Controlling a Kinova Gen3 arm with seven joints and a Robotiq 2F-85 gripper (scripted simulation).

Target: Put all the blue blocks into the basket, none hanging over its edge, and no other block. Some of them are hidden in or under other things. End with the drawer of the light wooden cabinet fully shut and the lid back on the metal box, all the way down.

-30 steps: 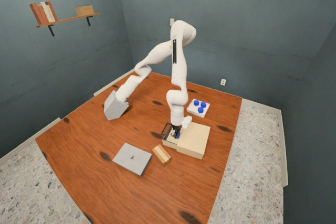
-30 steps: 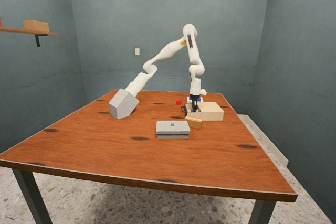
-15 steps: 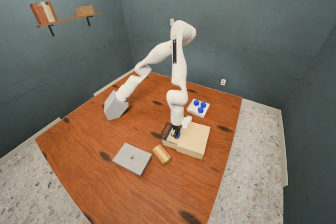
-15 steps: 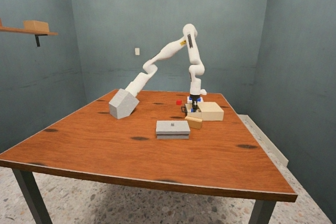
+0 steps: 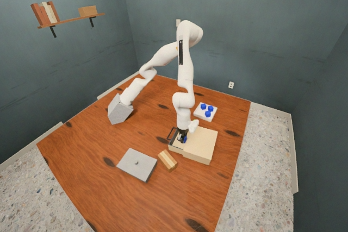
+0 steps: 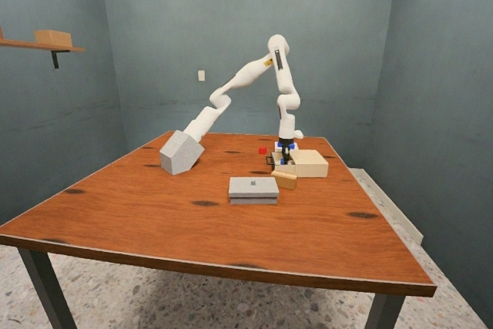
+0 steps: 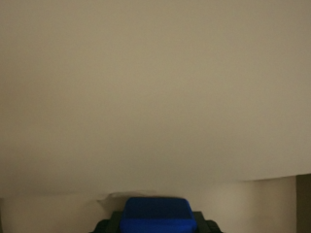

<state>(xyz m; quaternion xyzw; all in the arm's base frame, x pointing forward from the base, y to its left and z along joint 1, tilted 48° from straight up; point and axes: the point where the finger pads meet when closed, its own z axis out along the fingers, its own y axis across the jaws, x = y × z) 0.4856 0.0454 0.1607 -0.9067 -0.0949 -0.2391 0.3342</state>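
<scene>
Now: the light wooden cabinet 50 mm ahead of my hand, 30 mm to the left of it and 10 mm below it. From my hand the other things lie so: small box (160 mm to the right, 40 mm ahead); green block (160 mm to the left, 50 mm behind, 20 mm below); red block (190 mm behind, 180 mm to the left, 20 mm below).
</scene>
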